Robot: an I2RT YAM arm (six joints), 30 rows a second.
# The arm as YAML. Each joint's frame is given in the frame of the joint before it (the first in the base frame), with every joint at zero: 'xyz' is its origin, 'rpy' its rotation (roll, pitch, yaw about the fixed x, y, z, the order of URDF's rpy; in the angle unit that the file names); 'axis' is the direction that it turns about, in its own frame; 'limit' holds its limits. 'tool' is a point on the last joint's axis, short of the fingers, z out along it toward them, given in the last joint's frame.
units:
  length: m
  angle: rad
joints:
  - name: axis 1
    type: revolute
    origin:
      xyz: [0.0, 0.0, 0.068]
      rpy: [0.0, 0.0, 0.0]
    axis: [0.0, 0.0, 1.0]
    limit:
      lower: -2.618
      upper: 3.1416
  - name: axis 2
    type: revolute
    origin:
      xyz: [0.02, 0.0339, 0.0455]
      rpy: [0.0, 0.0, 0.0]
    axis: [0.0, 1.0, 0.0]
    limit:
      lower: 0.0
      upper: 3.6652
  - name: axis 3
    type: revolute
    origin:
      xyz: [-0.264, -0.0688, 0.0]
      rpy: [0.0, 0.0, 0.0]
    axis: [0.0, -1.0, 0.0]
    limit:
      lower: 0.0
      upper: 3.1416
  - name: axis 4
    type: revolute
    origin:
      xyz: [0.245, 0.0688, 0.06]
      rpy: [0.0, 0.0, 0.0]
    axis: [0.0, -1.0, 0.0]
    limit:
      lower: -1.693
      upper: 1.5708
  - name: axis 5
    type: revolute
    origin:
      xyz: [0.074, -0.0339, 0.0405]
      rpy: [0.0, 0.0, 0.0]
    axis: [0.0, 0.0, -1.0]
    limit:
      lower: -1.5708
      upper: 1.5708
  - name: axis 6
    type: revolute
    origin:
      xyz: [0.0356, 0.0, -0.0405]
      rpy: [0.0, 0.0, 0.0]
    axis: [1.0, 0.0, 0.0]
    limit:
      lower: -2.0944
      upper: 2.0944
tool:
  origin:
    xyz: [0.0, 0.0, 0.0]
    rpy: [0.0, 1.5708, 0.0]
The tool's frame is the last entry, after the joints.
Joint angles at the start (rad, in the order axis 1, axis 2, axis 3, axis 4, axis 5, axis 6): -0.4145, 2.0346, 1.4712, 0.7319, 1.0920, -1.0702
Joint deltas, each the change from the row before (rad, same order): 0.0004, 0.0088, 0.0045, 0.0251, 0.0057, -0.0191; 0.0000, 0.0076, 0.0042, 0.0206, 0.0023, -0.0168; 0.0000, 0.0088, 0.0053, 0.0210, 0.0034, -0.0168; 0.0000, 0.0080, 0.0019, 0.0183, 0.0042, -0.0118; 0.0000, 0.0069, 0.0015, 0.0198, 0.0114, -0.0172; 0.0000, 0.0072, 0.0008, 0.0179, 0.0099, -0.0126; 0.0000, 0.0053, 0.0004, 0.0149, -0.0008, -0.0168; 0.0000, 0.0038, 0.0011, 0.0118, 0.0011, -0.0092; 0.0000, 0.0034, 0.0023, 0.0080, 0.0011, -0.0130; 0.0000, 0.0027, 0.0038, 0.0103, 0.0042, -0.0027; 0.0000, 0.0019, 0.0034, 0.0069, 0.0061, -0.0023; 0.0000, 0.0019, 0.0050, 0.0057, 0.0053, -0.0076; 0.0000, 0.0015, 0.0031, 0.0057, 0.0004, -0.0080; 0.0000, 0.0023, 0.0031, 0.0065, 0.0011, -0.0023
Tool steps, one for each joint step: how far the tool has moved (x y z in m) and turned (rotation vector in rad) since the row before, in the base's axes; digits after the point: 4 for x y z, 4 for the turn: 0.0012, -0.0004, -0.0003, -0.0085, -0.0004, -0.0068; 0.0010, -0.0005, -0.0002, -0.0073, 0.0008, -0.0038; 0.0012, -0.0006, -0.0004, -0.0071, 0.0004, -0.0049; 0.0009, -0.0005, -0.0014, -0.0045, 0.0002, -0.0053; 0.0004, -0.0004, -0.0010, -0.0038, 0.0028, -0.0129; 0.0004, -0.0004, -0.0015, -0.0026, 0.0010, -0.0110; 0.0005, -0.0002, -0.0010, -0.0045, 0.0076, -0.0011; 0.0003, -0.0002, -0.0004, -0.0035, 0.0007, -0.0021; 0.0004, -0.0002, -0.0001, -0.0026, 0.0065, -0.0026; 0.0002, -0.0002, 0.0008, -0.0035, -0.0082, -0.0044; 0.0001, -0.0001, 0.0008, -0.0017, -0.0061, -0.0061; 0.0002, -0.0002, 0.0012, -0.0020, -0.0012, -0.0060; 0.0002, -0.0001, 0.0008, -0.0028, 0.0012, -0.0014; 0.0003, -0.0002, 0.0005, -0.0026, -0.0045, -0.0013
